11 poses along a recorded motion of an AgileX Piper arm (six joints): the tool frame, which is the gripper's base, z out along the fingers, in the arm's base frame.
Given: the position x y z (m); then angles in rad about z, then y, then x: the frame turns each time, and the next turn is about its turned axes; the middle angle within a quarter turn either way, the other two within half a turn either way.
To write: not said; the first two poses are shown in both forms.
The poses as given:
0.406 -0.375 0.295 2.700 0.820 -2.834
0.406 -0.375 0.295 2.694 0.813 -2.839
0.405 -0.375 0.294 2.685 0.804 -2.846
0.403 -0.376 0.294 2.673 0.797 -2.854
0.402 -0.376 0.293 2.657 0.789 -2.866
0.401 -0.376 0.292 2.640 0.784 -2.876
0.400 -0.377 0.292 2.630 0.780 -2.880
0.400 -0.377 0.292 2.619 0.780 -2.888
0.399 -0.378 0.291 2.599 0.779 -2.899
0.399 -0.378 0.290 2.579 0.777 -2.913
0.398 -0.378 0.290 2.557 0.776 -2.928
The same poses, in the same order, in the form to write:
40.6 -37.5 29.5 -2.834 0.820 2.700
40.6 -37.5 29.5 -2.839 0.813 2.694
40.5 -37.5 29.4 -2.846 0.804 2.685
40.3 -37.6 29.4 -2.854 0.797 2.673
40.2 -37.6 29.3 -2.866 0.789 2.657
40.1 -37.6 29.2 -2.876 0.784 2.640
40.0 -37.7 29.2 -2.880 0.780 2.630
40.0 -37.7 29.2 -2.888 0.780 2.619
39.9 -37.8 29.1 -2.899 0.779 2.599
39.9 -37.8 29.0 -2.913 0.777 2.579
39.8 -37.8 29.0 -2.928 0.776 2.557

